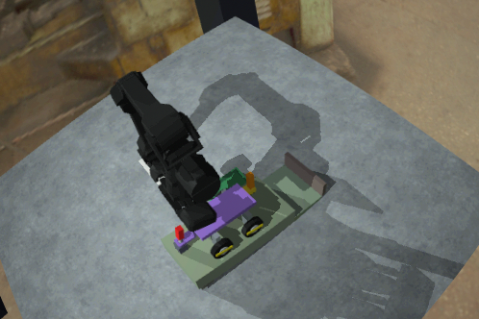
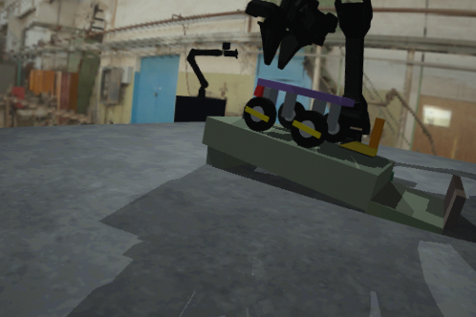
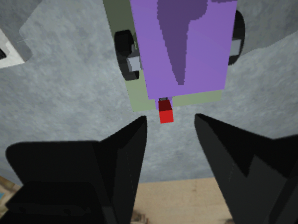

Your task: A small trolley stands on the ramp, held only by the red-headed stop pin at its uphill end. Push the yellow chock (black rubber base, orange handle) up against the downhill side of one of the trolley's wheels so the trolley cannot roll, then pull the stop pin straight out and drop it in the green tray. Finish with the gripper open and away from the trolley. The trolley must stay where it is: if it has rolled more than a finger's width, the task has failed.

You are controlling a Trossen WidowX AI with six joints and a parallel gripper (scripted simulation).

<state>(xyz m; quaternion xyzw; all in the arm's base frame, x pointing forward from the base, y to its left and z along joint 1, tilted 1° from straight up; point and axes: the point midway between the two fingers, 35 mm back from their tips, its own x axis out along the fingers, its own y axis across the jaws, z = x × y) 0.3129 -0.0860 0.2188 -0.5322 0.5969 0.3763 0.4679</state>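
Right now the red-headed stop pin is 6 cm below my gripper tip and 3 cm to the right of it. From my gripper tip the other things lie so: green tray: 20 cm below, 17 cm to the left, 10 cm behind; yellow chock: 18 cm to the left, 11 cm below, 2 cm behind; purple trolley: 8 cm below, 7 cm to the left, 2 cm ahead.
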